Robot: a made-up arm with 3 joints. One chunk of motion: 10 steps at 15 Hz.
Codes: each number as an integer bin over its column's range. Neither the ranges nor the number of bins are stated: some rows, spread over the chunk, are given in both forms.
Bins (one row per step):
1: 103 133 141 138 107 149
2: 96 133 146 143 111 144
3: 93 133 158 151 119 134
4: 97 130 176 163 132 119
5: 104 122 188 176 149 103
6: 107 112 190 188 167 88
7: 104 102 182 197 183 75
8: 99 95 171 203 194 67
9: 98 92 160 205 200 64
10: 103 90 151 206 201 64
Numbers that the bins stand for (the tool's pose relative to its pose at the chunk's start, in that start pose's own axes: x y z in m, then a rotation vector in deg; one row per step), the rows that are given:
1: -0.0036 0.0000 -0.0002 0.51 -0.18 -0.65
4: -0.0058 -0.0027 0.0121 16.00 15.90 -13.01
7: -0.0033 -0.0280 0.0142 37.07 48.71 -31.13
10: -0.0036 -0.0388 0.0033 42.65 60.29 -35.66
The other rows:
2: -0.0061 0.0000 0.0015 3.61 2.40 -2.71
3: -0.0072 0.0000 0.0058 8.56 7.54 -6.83
5: -0.0033 -0.0100 0.0164 24.06 26.84 -19.60
6: -0.0022 -0.0190 0.0171 31.50 38.42 -25.77
8: -0.0051 -0.0343 0.0104 40.79 55.79 -34.42
9: -0.0054 -0.0370 0.0065 42.03 59.65 -35.66

